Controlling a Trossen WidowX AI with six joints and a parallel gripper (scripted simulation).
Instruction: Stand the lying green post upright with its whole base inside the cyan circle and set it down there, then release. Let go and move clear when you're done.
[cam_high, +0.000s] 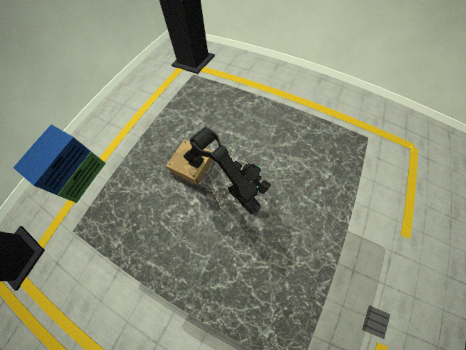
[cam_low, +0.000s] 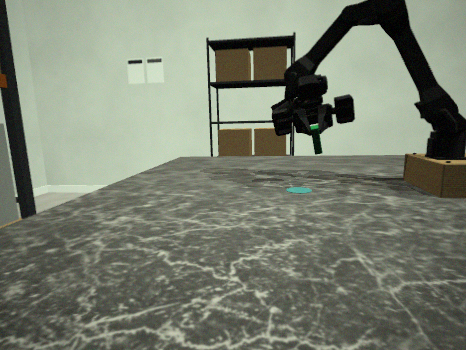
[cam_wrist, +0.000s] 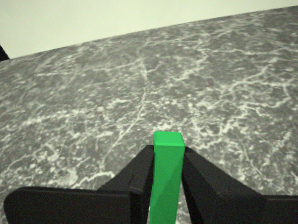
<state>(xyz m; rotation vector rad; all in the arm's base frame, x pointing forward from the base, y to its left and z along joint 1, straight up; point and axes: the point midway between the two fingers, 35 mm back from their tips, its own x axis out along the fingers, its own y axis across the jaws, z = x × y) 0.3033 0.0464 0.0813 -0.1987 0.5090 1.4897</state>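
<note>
Now: hand 150 mm above the cyan circle and 30 mm short of it. Also, from my hand: green post: 30 mm below, 20 mm to the left.
</note>
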